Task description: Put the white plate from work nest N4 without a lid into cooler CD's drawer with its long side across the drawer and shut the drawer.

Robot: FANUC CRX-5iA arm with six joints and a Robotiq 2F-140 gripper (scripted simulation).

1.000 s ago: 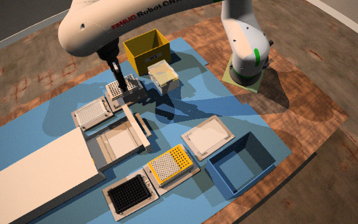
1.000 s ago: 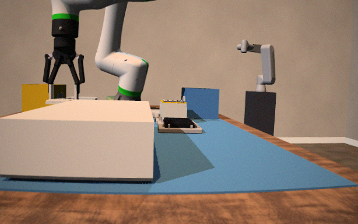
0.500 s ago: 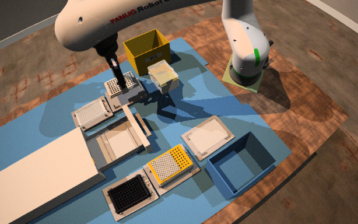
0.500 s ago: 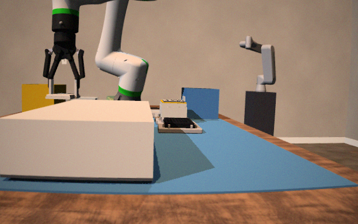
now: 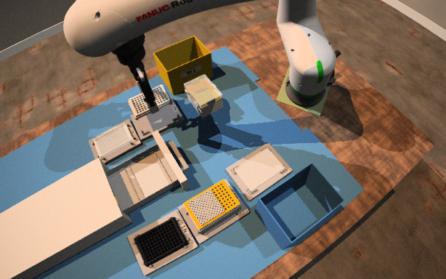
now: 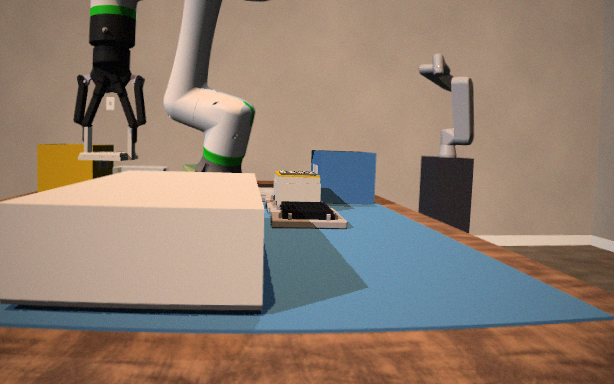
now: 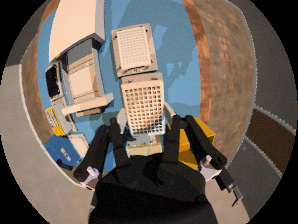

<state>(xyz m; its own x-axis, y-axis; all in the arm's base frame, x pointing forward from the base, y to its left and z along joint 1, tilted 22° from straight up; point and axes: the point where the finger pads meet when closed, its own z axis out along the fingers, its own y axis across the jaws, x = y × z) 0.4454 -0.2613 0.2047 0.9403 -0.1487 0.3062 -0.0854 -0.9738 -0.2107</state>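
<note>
My gripper is now 15 cm short of the drawer, 19 cm to the right of it and 9 cm above it. Also, from my hand: white plate 2 cm below; yellow bin 19 cm behind, 12 cm to the right, 8 cm below; yellow rack 1 cm ahead, 38 cm to the left, 6 cm below.
</note>
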